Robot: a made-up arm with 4 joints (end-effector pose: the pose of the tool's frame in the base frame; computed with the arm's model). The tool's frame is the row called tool. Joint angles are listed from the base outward.
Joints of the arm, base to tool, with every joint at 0 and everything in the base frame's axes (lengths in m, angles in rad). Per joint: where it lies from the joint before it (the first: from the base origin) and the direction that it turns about. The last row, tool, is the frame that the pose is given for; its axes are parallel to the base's.
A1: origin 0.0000 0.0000 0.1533 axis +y
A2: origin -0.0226 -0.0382 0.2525 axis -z
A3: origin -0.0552 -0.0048 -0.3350 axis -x
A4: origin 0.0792 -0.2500 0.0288 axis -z
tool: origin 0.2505 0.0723 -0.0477
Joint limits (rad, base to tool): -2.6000..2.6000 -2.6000..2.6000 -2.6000..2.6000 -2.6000..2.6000
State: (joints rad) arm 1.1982 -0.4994 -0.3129 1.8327
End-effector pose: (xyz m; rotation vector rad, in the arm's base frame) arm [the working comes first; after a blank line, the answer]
Working (the frame after each row of the table, in the pose's form):
after A1: 0.0000 0.0000 0.1533 0.0000 1.1982 0.0000
after A2: 0.2269 -0.0382 0.2663 0.2989 1.1720 0.4377
after A3: -0.1019 -0.0688 0.1873 0.5693 1.2402 0.2527
after A4: -0.0797 -0.2475 -0.0055 -0.6923 1.3104 -1.2703

-0.1544 -0.4500 -0.1594 -0.6923 1.3104 -1.2703
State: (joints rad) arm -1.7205 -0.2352 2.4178 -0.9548
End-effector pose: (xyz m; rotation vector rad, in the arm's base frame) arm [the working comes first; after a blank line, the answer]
Working (the frame after each row of the table, in the pose's form):
after A1: 0.0000 0.0000 0.1533 0.0000 -1.7205 0.0000
after A2: -0.2463 -0.0382 0.0933 -0.2022 -1.7117 0.1740
after A3: 0.0928 -0.0557 0.0913 -1.8348 -0.9734 -1.9489
after A4: -0.0539 0.1634 0.0984 -1.7910 -0.0186 -1.3260

0.0521 -0.0267 0.2496 -1.7910 -0.0186 -1.3260
